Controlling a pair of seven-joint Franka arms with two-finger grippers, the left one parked.
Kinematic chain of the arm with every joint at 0, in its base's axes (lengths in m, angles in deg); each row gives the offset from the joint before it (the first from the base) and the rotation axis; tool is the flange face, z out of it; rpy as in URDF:
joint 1: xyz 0 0 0.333 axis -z
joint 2: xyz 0 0 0 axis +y
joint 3: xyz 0 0 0.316 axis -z
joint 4: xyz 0.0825 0 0 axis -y
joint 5: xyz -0.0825 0 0.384 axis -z
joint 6: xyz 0 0 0 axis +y
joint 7: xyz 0.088 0 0 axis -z
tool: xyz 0 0 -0.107 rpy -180 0 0
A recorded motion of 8 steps. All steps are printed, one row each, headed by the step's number.
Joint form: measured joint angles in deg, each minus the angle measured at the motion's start. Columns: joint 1, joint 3, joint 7, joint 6, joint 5, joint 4, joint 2.
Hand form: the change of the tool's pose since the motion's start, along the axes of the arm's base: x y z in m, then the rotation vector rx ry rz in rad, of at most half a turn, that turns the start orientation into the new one. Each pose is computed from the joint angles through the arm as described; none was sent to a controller.
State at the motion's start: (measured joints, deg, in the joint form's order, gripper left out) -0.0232 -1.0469 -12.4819 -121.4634 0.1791 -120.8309 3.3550
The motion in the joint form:
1: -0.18 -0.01 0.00 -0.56 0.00 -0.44 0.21
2: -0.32 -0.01 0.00 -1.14 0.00 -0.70 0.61
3: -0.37 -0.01 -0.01 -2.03 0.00 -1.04 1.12
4: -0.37 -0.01 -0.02 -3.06 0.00 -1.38 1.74
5: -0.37 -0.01 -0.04 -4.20 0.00 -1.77 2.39
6: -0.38 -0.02 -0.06 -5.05 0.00 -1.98 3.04
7: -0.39 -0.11 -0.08 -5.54 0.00 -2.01 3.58
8: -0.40 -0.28 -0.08 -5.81 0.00 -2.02 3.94
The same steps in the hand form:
1: -0.0008 0.0018 -0.0046 0.0001 0.0016 0.0033
2: -0.0006 0.0031 -0.0096 0.0002 0.0030 0.0058
3: -0.0001 0.0036 -0.0158 0.0004 0.0023 0.0069
4: 0.0006 0.0037 -0.0229 0.0007 0.0011 0.0071
5: 0.0012 0.0037 -0.0304 0.0010 -0.0007 0.0075
6: 0.0020 0.0039 -0.0370 0.0012 -0.0005 0.0082
7: 0.0029 0.0049 -0.0417 0.0016 0.0009 0.0102
8: 0.0034 0.0066 -0.0449 0.0021 0.0026 0.0134

